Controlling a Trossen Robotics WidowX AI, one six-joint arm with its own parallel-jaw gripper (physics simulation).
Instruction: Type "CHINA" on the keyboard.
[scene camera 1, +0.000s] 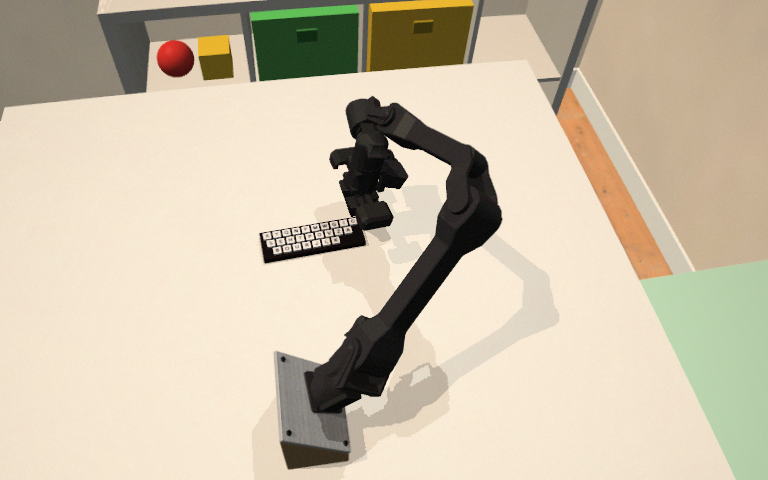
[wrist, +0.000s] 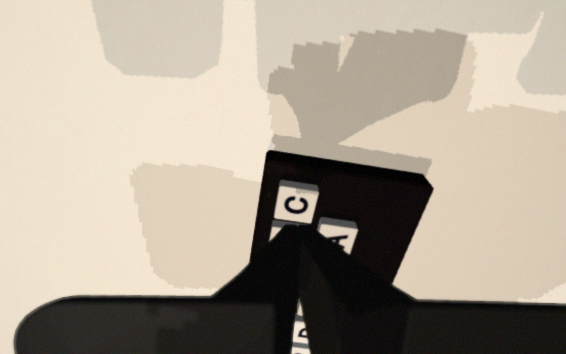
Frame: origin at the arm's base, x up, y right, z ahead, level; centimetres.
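Seen in the pictures: gripper, fingertip midpoint: (scene camera 1: 352, 215) (wrist: 296, 237); arm's base at its link origin: (scene camera 1: 322, 392).
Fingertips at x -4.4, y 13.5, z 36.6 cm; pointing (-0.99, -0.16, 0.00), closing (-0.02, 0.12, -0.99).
Pixels of each thing's top centre, then the offset from my fingertips to it. Level surfaces: height alone.
- black keyboard at its top centre: (wrist: 302, 352) (scene camera 1: 312, 235) dy -8.6, dx -1.9, dz -1.8 cm
- C key at its top centre: (wrist: 296, 205) dy +0.1, dx -1.9, dz +0.0 cm
- table at its surface level: dx -3.6 cm
The black keyboard (scene camera 1: 355, 241) (wrist: 382, 220) with white letter keys lies on the table. My gripper (scene camera 1: 359, 217) (wrist: 296, 237) is shut and empty, pointing down over the keyboard's right end. In the wrist view, the C key (wrist: 296, 203) shows whole just beyond the fingertips. The A key (wrist: 340, 237) is partly covered by the right finger. A strip of another key (wrist: 278, 231) shows beside the left finger, its letter hidden. Contact between tips and keys cannot be told. In the scene view, the H, I and N keys are too small to read surely.
The arm's base plate (scene camera 1: 311, 396) stands at the table's front. Behind the table (scene camera 1: 141, 198), a shelf unit (scene camera 1: 169, 6) holds a red ball (scene camera 1: 175, 58), a yellow block (scene camera 1: 215, 58), a green bin (scene camera 1: 305, 50) and a yellow bin (scene camera 1: 419, 48). Arm shadows fall around the keyboard.
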